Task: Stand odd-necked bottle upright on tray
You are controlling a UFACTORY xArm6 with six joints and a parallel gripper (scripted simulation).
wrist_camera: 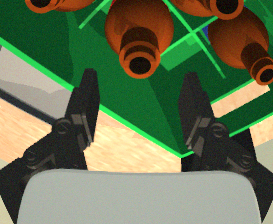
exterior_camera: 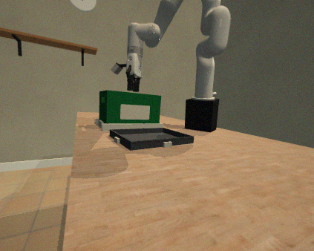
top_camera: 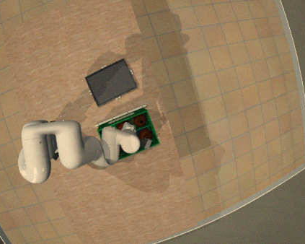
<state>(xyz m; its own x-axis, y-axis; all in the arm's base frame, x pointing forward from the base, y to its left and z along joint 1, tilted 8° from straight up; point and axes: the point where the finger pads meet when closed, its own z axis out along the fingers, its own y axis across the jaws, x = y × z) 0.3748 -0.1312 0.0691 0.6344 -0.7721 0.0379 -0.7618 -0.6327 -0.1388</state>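
Now: the brown bottle 12 cm below my hand. The rest, counted from my hand: tray: 25 cm to the left, 19 cm below, 4 cm ahead; green crate: 12 cm below, 4 cm to the right.
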